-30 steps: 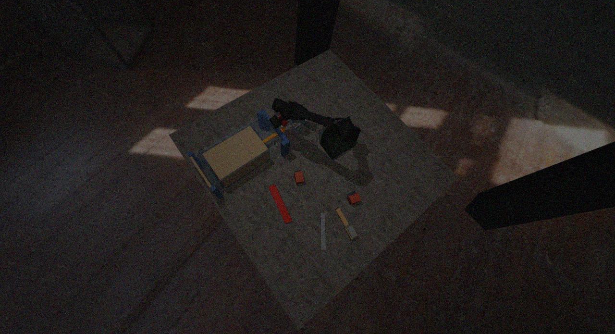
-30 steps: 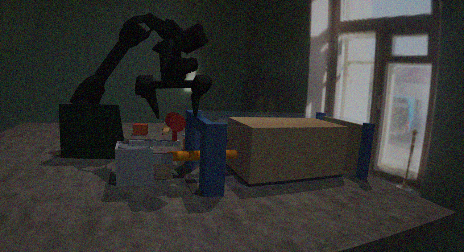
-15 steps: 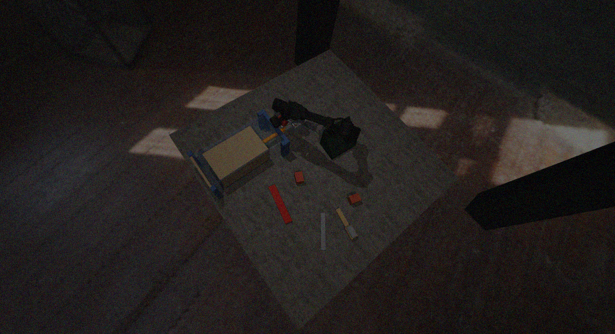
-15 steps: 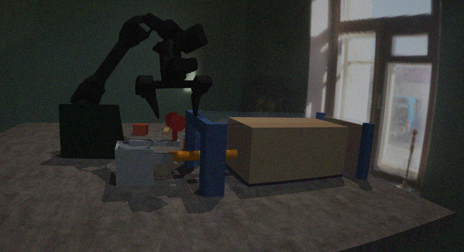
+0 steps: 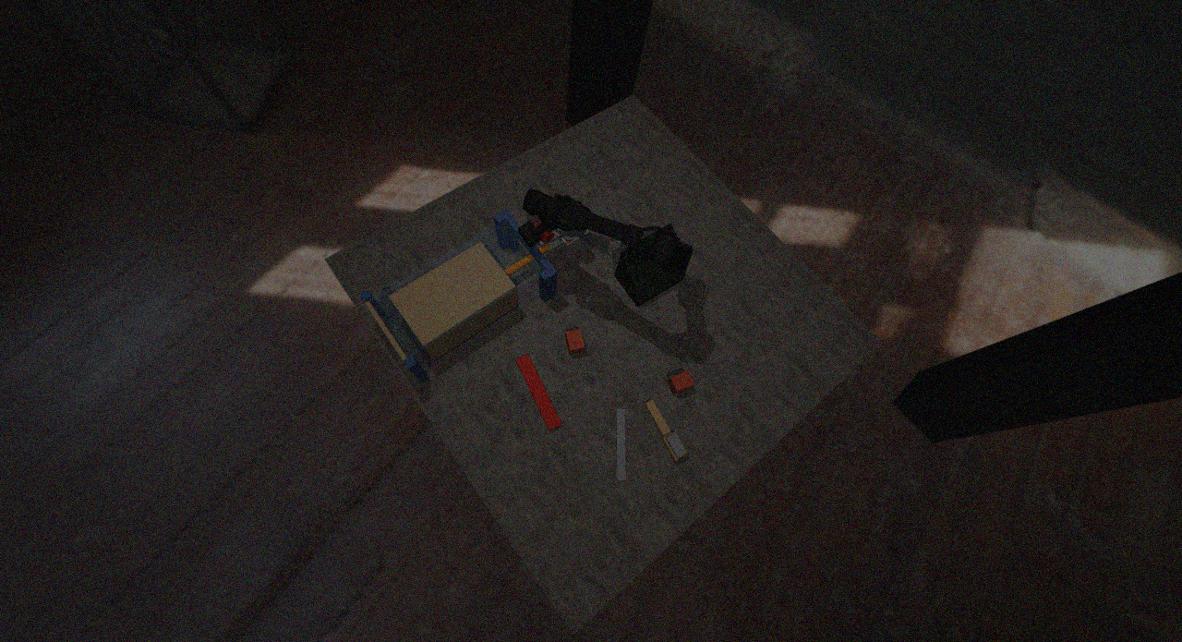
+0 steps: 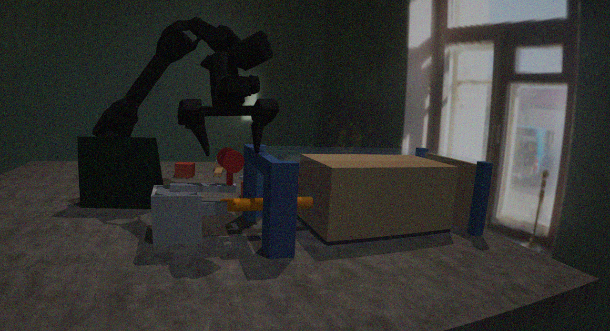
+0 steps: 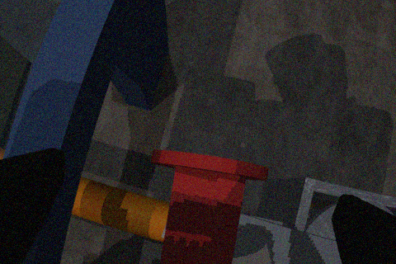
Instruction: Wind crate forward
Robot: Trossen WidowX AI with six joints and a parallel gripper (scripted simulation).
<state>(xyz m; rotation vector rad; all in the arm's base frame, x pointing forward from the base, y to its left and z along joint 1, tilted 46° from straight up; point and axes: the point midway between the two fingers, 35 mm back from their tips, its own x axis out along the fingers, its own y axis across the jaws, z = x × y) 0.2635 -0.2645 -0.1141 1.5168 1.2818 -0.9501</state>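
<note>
My gripper tip is now 3 cm above the red knob and 2 cm to the right of it. Also, from my gripper tip: crank handle 6 cm below, 4 cm behind, 2 cm to the left; blue frame 6 cm below, 6 cm ahead, 2 cm to the left; grey winch 13 cm below, 12 cm behind, 2 cm to the left.
</note>
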